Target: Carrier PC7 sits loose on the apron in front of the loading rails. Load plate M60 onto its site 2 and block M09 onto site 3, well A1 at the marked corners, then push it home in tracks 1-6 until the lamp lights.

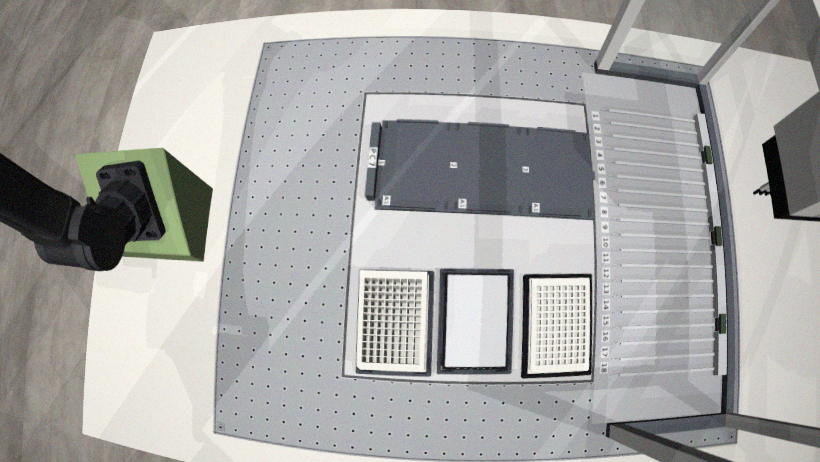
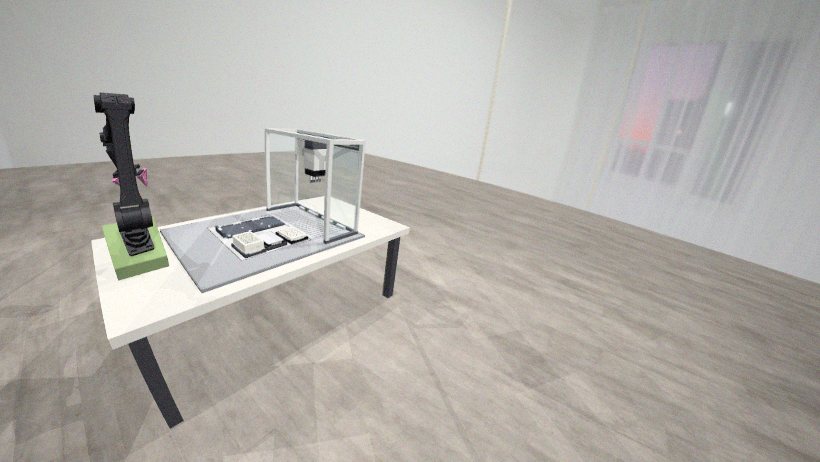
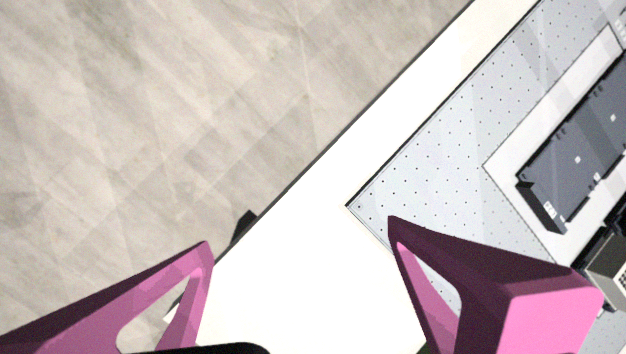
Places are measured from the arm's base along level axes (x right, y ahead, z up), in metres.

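Where they show: gripper, fingertip midpoint: (image 3: 298, 238); arm's base, link origin: (image 1: 133, 200) (image 2: 136, 238).
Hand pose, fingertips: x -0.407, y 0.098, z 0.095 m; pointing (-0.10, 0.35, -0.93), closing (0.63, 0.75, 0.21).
Note:
Each offset is from my fingertips to the top centre of the thing. "pt": to the spot under its first point.
Carrier PC7 @(dx +0.351, dy +0.404, dz -0.167 m) (image 1: 487, 186) (image 2: 252, 226) (image 3: 552, 182) lies flat and empty on the white apron (image 1: 470, 243), its handle facing the robot and its other end near the loading rails @(pt dx +0.346, dy +0.688, dz -0.194 m) (image 1: 659, 167). Its A1 labels line one long edge. A tall white block @(dx +0.564, dy +0.275, dz -0.143 m) (image 1: 394, 321) (image 2: 247, 243) with square wells sits in a dark holder nearest the robot. A lower white plate @(dx +0.576, dy +0.495, dz -0.171 m) (image 1: 559, 324) (image 2: 292, 234) sits in a dark holder nearest the rails. The names M60 and M09 are not readable. My gripper (image 3: 298, 238) (image 2: 131, 181) is open and empty, high beside the arm and away from these things.
A dark-rimmed holder @(pt dx +0.562, dy +0.336, dz -0.185 m) (image 1: 441, 321) with a white inside lies between block and plate. A framed enclosure (image 1: 618, 34) (image 2: 328, 192) stands over the rails, with a pipetting head @(dx +0.460, dy +0.734, dz +0.204 m) (image 1: 797, 166) (image 2: 314, 158) hanging inside. Small green parts @(pt dx +0.328, dy +0.778, dz -0.175 m) (image 1: 707, 154) sit at the rails' far end.

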